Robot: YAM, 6 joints.
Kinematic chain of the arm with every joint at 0, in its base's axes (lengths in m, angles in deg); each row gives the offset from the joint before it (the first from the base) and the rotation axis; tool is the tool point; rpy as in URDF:
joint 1: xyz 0 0 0.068 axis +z
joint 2: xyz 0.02 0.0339 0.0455 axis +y
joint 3: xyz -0.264 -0.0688 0 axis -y
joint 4: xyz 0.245 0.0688 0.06 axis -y
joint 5: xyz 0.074 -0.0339 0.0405 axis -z
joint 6: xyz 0.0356 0 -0.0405 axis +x
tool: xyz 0 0 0 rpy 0 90 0
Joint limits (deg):
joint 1: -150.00..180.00
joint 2: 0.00..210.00
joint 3: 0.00..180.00
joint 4: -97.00..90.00
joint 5: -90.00..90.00
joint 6: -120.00..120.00
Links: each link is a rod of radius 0.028 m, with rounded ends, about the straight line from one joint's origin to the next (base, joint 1, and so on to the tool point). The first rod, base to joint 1, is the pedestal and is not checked.
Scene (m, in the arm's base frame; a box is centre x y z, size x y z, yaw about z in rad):
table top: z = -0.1
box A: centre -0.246 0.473 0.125 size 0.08 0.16 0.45 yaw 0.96
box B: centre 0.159 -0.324 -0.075 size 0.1 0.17 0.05 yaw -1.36
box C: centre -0.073 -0.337 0 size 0.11 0.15 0.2 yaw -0.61
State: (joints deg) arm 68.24 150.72 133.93 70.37 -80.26 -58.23
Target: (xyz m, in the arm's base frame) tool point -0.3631 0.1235 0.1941
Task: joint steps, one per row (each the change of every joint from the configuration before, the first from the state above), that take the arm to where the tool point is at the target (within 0.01 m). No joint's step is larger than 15 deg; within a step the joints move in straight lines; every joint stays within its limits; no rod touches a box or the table.
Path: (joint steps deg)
1: 10.52 -12.31 -8.42 0.69 0.91 -3.56
2: 10.52 -12.30 -8.42 0.70 0.90 -3.56
3: 10.52 -12.31 -8.42 0.69 0.91 -3.57
4: 10.52 -12.30 -8.41 0.70 0.91 -3.56
5: 11.39 3.90 -10.87 2.51 -3.35 3.56
6: 11.40 3.90 -10.87 2.51 -3.34 3.57
7: 11.39 3.90 -10.88 2.51 -3.34 3.56
8: 11.39 3.90 -10.87 2.52 -3.34 3.56

